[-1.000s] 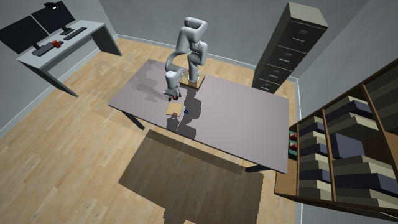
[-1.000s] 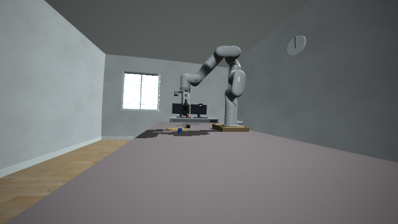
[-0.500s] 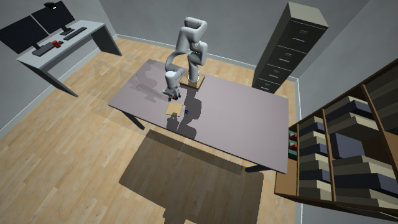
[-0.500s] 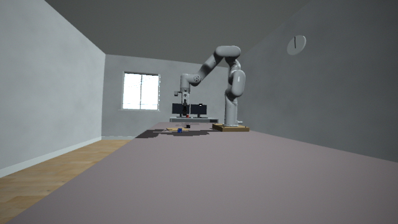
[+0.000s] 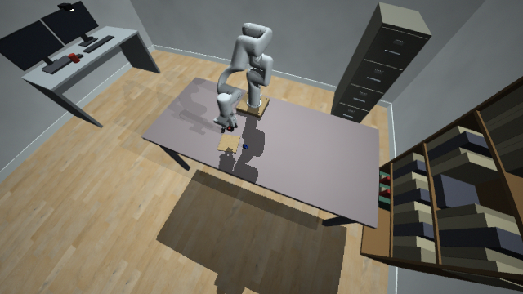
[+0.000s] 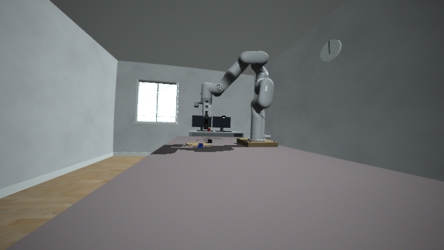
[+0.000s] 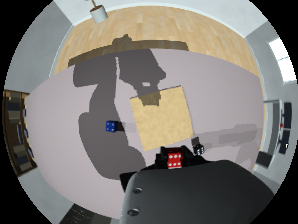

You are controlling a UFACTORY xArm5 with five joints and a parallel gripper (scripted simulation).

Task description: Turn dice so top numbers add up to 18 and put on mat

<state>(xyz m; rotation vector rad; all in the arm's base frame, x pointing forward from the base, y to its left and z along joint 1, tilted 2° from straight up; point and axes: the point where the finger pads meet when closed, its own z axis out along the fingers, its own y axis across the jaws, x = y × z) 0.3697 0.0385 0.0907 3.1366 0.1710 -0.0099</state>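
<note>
The tan mat lies 50 mm ahead of my hand and 120 mm below it. The rest, counted from my hand: black die (30 mm behind, 110 mm to the right, 110 mm below); blue die (20 mm ahead, 130 mm to the left, 110 mm below); red die (10 mm below).
</note>
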